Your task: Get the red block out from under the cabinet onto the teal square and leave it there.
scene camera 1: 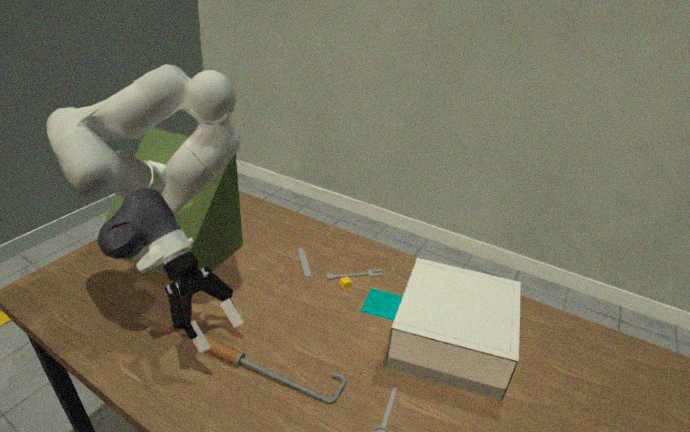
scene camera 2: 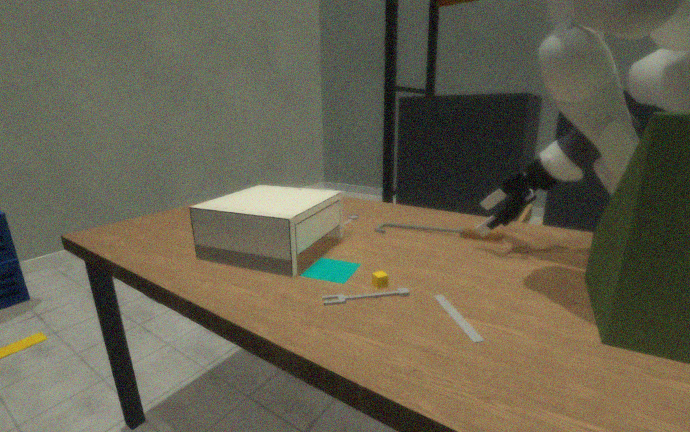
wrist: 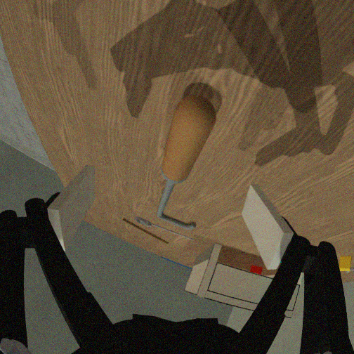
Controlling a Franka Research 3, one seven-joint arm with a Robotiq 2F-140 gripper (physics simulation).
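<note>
The red block (wrist: 256, 269) shows in the wrist view in the low opening under the white cabinet (scene camera 1: 458, 310) (scene camera 2: 244, 234) (wrist: 240, 282); it does not show in the scene views. The teal square (scene camera 1: 380, 303) (scene camera 2: 332, 270) lies flat on the table beside the cabinet's open side. A hook tool with an orange-brown handle (scene camera 1: 224, 352) (scene camera 2: 476, 234) (wrist: 190, 140) lies on the table, its grey rod ending in a bent hook. My gripper (scene camera 1: 219, 330) (scene camera 2: 487, 213) (wrist: 171, 191) is open and empty, tilted above the table near the handle end.
A yellow cube (scene camera 1: 345, 282) (scene camera 2: 379, 278) (wrist: 345, 263) and a grey wrench (scene camera 1: 353, 275) (scene camera 2: 366, 296) lie near the teal square. A flat grey strip (scene camera 1: 304, 262) (scene camera 2: 458, 318) lies nearer the green pedestal (scene camera 1: 218, 223) (scene camera 2: 646, 244). Another thin grey tool (scene camera 1: 389, 409) lies near the cabinet.
</note>
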